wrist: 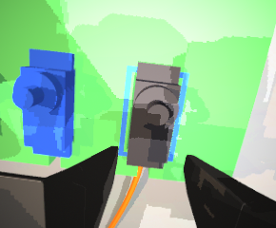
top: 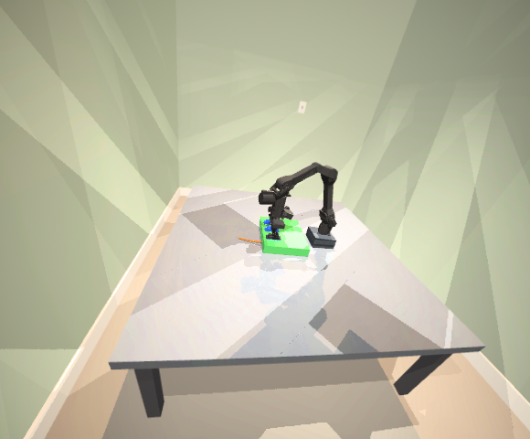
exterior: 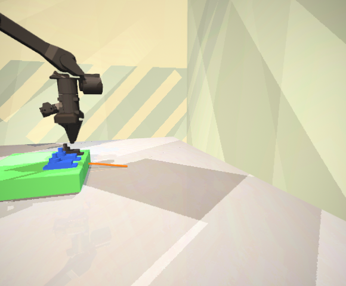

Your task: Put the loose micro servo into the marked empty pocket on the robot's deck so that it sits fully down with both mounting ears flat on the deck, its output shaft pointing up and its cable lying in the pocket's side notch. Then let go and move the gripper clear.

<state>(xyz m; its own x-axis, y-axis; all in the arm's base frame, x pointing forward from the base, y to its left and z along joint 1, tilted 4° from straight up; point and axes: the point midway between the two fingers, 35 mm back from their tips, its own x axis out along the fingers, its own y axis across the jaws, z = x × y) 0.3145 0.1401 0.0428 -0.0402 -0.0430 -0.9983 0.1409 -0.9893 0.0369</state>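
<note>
The green deck lies 110 mm behind my gripper tip, 90 mm to the right of it and 70 mm below it.
</note>
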